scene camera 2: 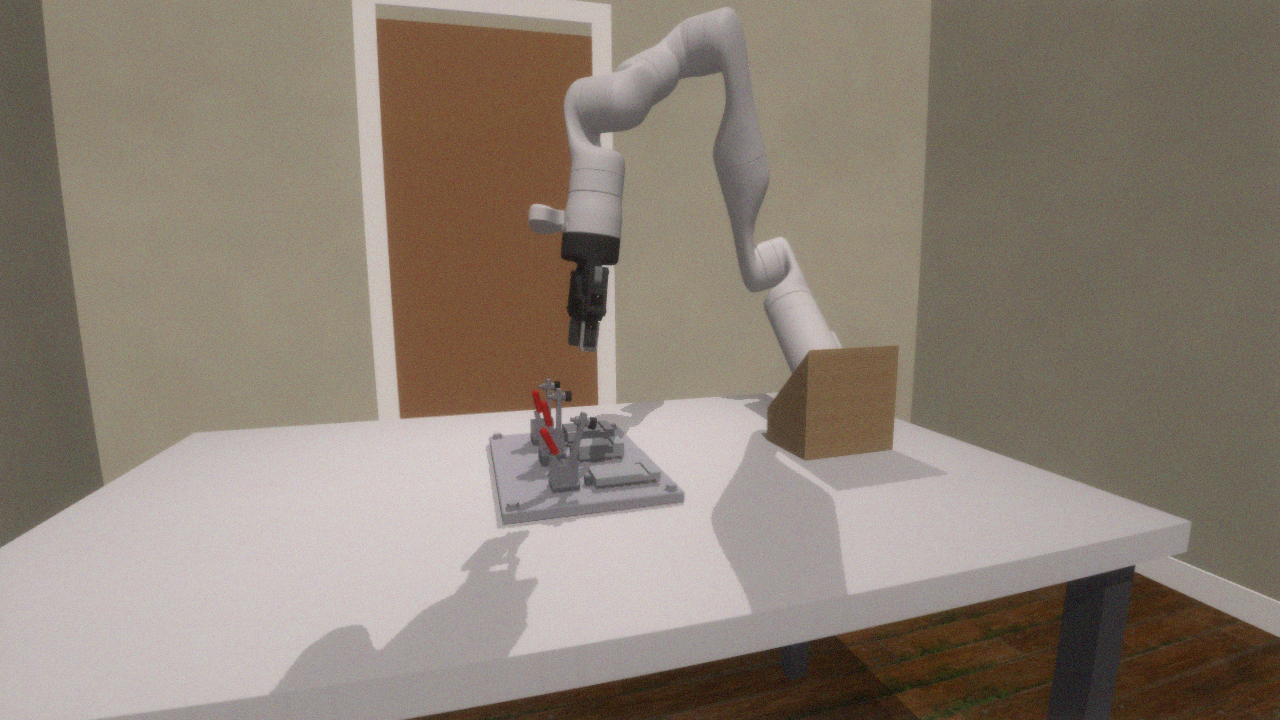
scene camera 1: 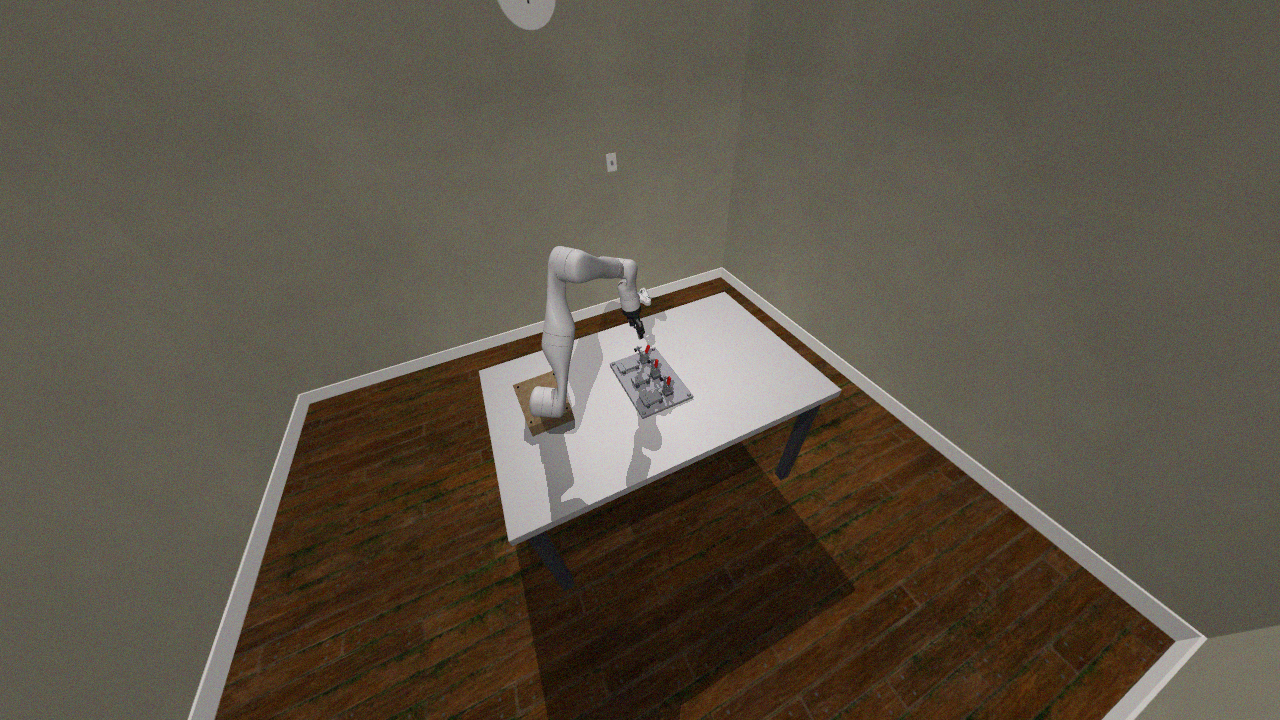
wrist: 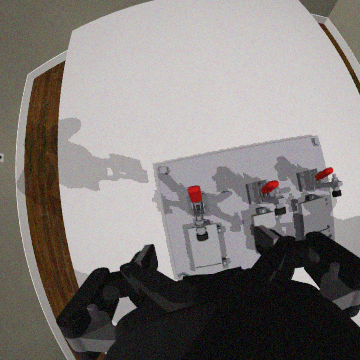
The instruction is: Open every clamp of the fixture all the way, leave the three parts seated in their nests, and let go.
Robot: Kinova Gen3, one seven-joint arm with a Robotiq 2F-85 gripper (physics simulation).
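Seen in the pictures: gripper, fingertip midpoint: [scene camera 2: 581,348] [scene camera 1: 636,332] [wrist: 205,246]; arm's base, link origin: [scene camera 2: 825,382].
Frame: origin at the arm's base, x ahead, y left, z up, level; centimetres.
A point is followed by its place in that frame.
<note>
The grey fixture plate [scene camera 1: 680,394] @[x 49.5, y -21.0, z -9.4 cm] [scene camera 2: 537,506] @[x 53.4, y 9.7, z -9.3 cm] [wrist: 197,166] @[x 54.9, y 2.6, z -9.3 cm] carries three clamps with red handles. The left clamp's handle [scene camera 1: 647,349] @[x 49.9, y 3.8, z -2.4 cm] [scene camera 2: 548,440] @[x 50.6, y 5.3, z -2.4 cm] [wrist: 194,194] @[x 50.1, y 4.5, z -1.9 cm], the middle handle [scene camera 1: 655,364] @[x 47.1, y -6.5, z -2.0 cm] [scene camera 2: 546,413] @[x 47.9, y -5.4, z -1.5 cm] [wrist: 270,187] @[x 47.7, y -5.8, z 0.0 cm] and the right handle [scene camera 1: 668,381] @[x 45.8, y -17.7, z -2.0 cm] [scene camera 2: 536,400] @[x 46.7, y -16.4, z -1.8 cm] [wrist: 324,173] @[x 46.4, y -16.5, z -1.1 cm] are named by the wrist view. In scene camera 2 all three clamp arms stand raised; the nearest handle leans back most. The left part [scene camera 2: 622,474] @[x 41.2, y 7.6, z -7.7 cm] [wrist: 210,255] @[x 39.0, y 5.2, z -7.7 cm], middle part [wrist: 263,220] @[x 42.1, y -5.4, z -6.7 cm] and right part [wrist: 315,215] @[x 38.8, y -16.3, z -7.2 cm] lie beside their clamps, apparently in their nests. My gripper [scene camera 1: 640,335] @[x 45.5, y 4.6, z 9.3 cm] [scene camera 2: 583,347] @[x 45.5, y 4.6, z 9.3 cm] [wrist: 205,246] @[x 45.5, y 4.6, z 9.3 cm] is open and empty, well above the fixture.
The fixture stands on the white table [scene camera 1: 751,358] @[x 89.9, y -21.6, z -10.8 cm] [scene camera 2: 268,537] @[x 83.9, y 2.6, z -10.8 cm] [wrist: 190,75] @[x 75.2, y -2.9, z -10.8 cm]. The arm's wooden base block [scene camera 1: 528,419] @[x -8.3, y -2.0, z -2.9 cm] [scene camera 2: 850,402] @[x 1.1, y 7.3, z -1.9 cm] stands on the table beyond the parts' side of the fixture. Bolt heads stand at the plate's corners. Raised clamp arms stick up below my gripper's height.
</note>
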